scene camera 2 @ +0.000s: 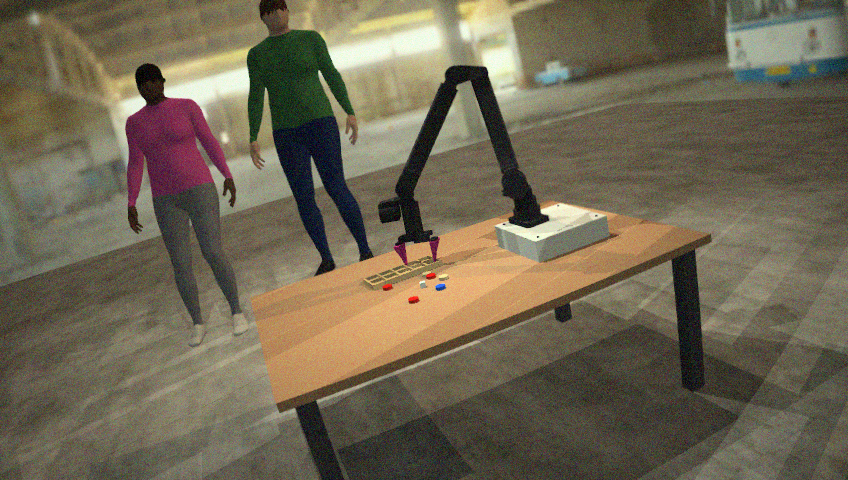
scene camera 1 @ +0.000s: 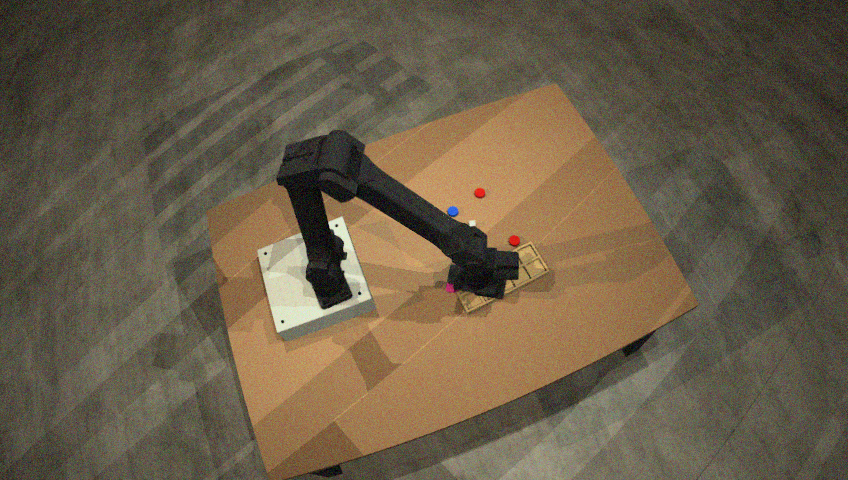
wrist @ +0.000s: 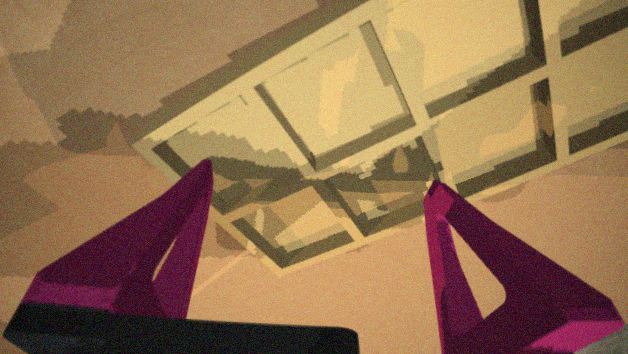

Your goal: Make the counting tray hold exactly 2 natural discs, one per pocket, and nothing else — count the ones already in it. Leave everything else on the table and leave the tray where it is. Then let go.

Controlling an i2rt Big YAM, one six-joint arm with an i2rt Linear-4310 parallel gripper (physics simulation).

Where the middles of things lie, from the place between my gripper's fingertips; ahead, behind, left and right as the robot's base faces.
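Relative to the wooden counting tray (scene camera 1: 531, 266), I find my hand 10 mm to the right of it and 70 mm short of it.
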